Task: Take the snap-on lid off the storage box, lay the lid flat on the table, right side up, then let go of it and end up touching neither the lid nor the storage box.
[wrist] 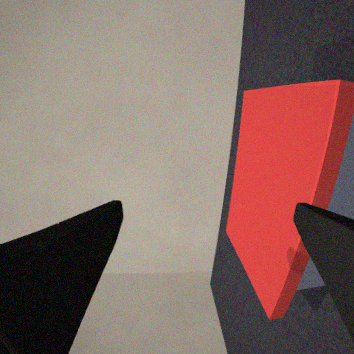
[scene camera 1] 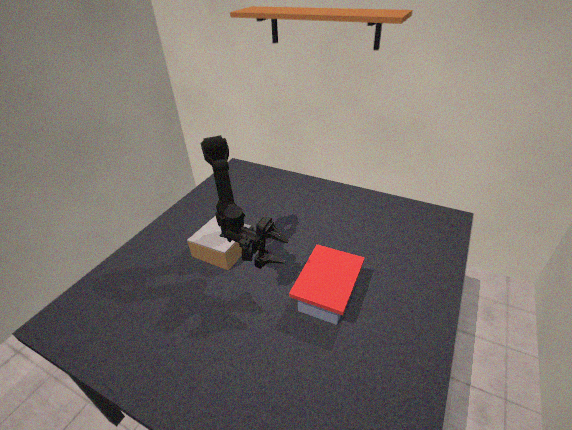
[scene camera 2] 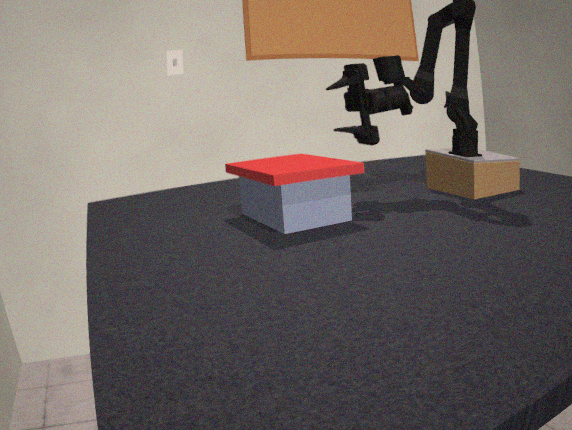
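The red lid (scene camera 1: pixel 330 277) (scene camera 2: pixel 300 167) (wrist: pixel 280 165) sits flat on top of the pale blue-grey storage box (scene camera 1: pixel 320 311) (scene camera 2: pixel 317 205) (wrist: pixel 345 185), which stands upright on the table. The lid overhangs the box walls. My gripper (scene camera 1: pixel 285 252) (scene camera 2: pixel 331 109) (wrist: pixel 208 210) is open and empty. It is held sideways, with one finger above the other and both tips pointing roughly level toward the box side. It hangs higher than the lid, on the arm-base side of the box, apart from lid and box. The inside of the box is hidden by the lid.
The arm stands on a wooden block (scene camera 1: pixel 210 254) (scene camera 2: pixel 450 175) with a pale top. The dark table (scene camera 1: pixel 300 380) (scene camera 2: pixel 300 325) carries the block and the storage box. An orange shelf (scene camera 1: pixel 320 14) (scene camera 2: pixel 330 30) is fixed high on the wall behind.
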